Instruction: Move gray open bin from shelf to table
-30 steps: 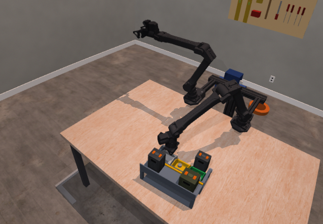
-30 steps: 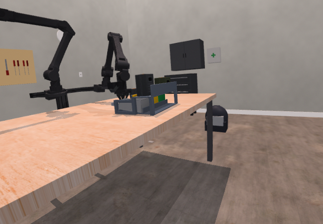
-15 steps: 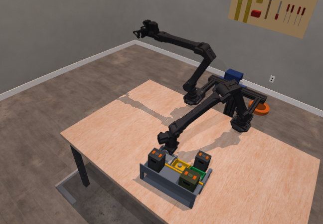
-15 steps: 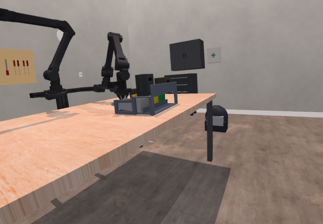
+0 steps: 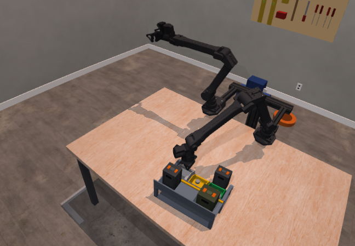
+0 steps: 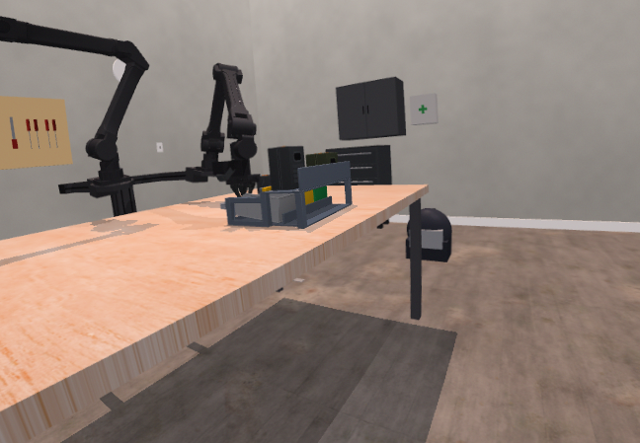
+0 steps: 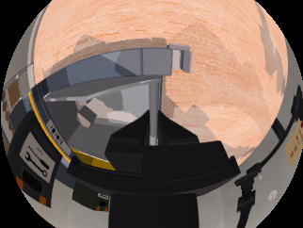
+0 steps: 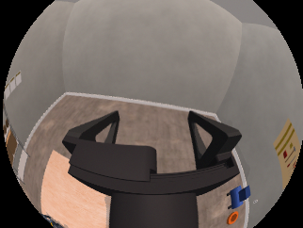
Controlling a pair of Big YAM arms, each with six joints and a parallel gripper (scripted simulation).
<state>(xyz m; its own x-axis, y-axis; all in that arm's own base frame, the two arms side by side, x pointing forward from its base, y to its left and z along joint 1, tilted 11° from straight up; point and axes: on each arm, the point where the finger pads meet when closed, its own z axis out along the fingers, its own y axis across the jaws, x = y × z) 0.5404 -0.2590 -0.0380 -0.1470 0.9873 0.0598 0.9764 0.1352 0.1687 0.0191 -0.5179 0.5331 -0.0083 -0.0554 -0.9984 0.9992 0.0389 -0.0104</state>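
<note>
Now: left hand 80 mm short of the gray open bin and 10 mm to the right of it. From my left hand the other things lie so: yellow bin 70 mm ahead, 120 mm to the left, 10 mm below; then gray shelf 90 mm ahead, 130 mm to the left, 10 mm above; then green bin 50 mm ahead, 230 mm to the left, 10 mm below.
</note>
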